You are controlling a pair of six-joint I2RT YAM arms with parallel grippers.
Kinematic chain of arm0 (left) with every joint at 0, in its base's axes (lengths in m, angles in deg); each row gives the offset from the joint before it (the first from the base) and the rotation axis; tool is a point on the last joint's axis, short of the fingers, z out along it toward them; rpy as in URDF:
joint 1: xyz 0 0 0.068 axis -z
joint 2: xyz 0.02 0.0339 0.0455 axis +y
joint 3: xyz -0.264 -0.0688 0 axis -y
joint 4: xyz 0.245 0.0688 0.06 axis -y
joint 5: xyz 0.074 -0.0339 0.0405 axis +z
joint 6: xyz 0.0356 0 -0.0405 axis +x
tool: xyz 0 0 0 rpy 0 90 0
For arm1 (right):
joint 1: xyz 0 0 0.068 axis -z
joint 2: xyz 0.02 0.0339 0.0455 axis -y
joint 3: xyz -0.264 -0.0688 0 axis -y
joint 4: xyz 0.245 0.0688 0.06 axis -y
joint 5: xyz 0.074 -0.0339 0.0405 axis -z
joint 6: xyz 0.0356 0 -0.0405 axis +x
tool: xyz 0 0 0 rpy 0 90 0
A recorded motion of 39 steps. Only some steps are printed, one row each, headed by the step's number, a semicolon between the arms.
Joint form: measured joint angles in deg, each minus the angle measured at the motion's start. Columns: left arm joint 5, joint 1, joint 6, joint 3, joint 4, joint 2; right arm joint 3, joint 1, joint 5, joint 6, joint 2, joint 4.
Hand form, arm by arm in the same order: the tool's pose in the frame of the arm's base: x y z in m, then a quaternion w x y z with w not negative. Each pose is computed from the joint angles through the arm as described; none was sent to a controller.
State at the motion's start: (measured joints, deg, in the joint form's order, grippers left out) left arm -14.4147 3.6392 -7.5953 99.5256 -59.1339 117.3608; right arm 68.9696 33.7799 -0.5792 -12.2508 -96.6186 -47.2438
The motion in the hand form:
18: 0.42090 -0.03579 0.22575 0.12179 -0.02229 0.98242 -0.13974; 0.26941 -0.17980 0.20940 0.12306 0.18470 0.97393 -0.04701
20: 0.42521 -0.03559 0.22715 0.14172 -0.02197 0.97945 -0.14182; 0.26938 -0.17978 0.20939 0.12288 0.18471 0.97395 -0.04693
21: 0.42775 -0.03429 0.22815 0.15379 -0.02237 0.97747 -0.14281; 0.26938 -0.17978 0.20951 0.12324 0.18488 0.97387 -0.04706
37: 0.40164 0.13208 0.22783 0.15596 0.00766 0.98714 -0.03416; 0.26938 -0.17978 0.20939 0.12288 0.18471 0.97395 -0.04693
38: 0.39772 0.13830 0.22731 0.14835 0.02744 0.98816 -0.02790; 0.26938 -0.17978 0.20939 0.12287 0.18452 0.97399 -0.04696
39: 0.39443 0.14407 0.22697 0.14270 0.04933 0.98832 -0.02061; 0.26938 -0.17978 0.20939 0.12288 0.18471 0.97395 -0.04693
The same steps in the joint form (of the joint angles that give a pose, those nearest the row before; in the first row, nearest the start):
18: -0.24 0.00 -0.68 0.02 2.67 0.00; 0.00 0.00 0.02 0.02 0.00 0.02
20: -0.26 -0.07 -0.90 0.04 5.01 0.00; 0.00 0.00 0.02 0.02 0.00 0.00
21: -0.28 -0.26 -0.94 0.04 6.38 -0.02; 0.00 0.00 0.02 0.04 0.02 0.02
37: 4.85 -22.64 26.16 0.63 2.10 0.00; 0.00 0.00 0.02 0.02 0.00 0.00
38: 5.27 -23.58 29.53 0.63 1.16 0.00; 0.00 0.00 0.02 0.00 0.00 0.00
39: 5.75 -24.44 33.03 0.63 0.52 0.00; 0.00 0.00 0.02 0.02 0.00 0.00

